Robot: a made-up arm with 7 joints. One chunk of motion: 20 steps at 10 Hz.
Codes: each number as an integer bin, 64 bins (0 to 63) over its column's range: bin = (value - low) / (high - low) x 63, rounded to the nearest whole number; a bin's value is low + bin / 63 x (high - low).
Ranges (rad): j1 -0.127..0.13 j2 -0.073..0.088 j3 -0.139..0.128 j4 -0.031..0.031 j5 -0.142..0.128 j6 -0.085..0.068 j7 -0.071..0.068
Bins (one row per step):
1: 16 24 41 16 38 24 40
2: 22 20 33 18 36 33 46
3: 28 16 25 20 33 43 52
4: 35 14 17 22 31 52 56
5: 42 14 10 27 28 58 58
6: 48 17 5 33 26 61 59
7: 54 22 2 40 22 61 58
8: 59 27 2 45 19 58 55
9: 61 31 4 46 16 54 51
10: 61 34 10 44 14 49 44
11: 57 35 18 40 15 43 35
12: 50 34 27 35 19 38 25
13: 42 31 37 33 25 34 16
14: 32 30 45 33 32 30 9
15: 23 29 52 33 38 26 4
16: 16 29 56 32 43 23 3
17: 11 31 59 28 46 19 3
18: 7 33 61 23 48 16 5
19: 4 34 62 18 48 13 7
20: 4 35 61 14 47 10 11
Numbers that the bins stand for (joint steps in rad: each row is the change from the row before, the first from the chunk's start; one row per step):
1: -0.06173 -0.01167 0.03476 -0.01525 0.02086 -0.02671 0.01725
2: -0.03725 -0.02189 0.00086 -0.01329 0.01229 -0.00486 0.03049
3: -0.01278 -0.03211 -0.03305 -0.01132 -0.00057 0.01943 0.04373
4: 0.01578 -0.03722 -0.06695 -0.00935 -0.00914 0.04129 0.05256
5: 0.04433 -0.03722 -0.09662 -0.00443 -0.02200 0.05586 0.05697
6: 0.06881 -0.02956 -0.11781 0.00148 -0.03057 0.06314 0.05917
7: 0.09329 -0.01678 -0.13052 0.00837 -0.04771 0.06314 0.05697
8: 0.11368 -0.00400 -0.13052 0.01329 -0.06057 0.05586 0.05035
9: 0.12184 0.00622 -0.12205 0.01427 -0.07343 0.04614 0.04152
10: 0.12184 0.01389 -0.09662 0.01230 -0.08200 0.03400 0.02608
11: 0.10552 0.01644 -0.06271 0.00837 -0.07771 0.01943 0.00622
12: 0.07697 0.01389 -0.02457 0.00344 -0.06057 0.00729 -0.01584
13: 0.04433 0.00622 0.01781 0.00148 -0.03486 -0.00243 -0.03570
14: 0.00354 0.00367 0.05171 0.00148 -0.00486 -0.01214 -0.05114
15: -0.03317 0.00111 0.08138 0.00148 0.02086 -0.02186 -0.06217
16: -0.06173 0.00111 0.09833 0.00049 0.04229 -0.02914 -0.06438
17: -0.08213 0.00622 0.11105 -0.00344 0.05514 -0.03886 -0.06438
18: -0.09844 0.01133 0.11952 -0.00837 0.06371 -0.04614 -0.05997
19: -0.11068 0.01389 0.12376 -0.01329 0.06371 -0.05343 -0.05556
20: -0.11068 0.01644 0.11952 -0.01722 0.05943 -0.06071 -0.04673

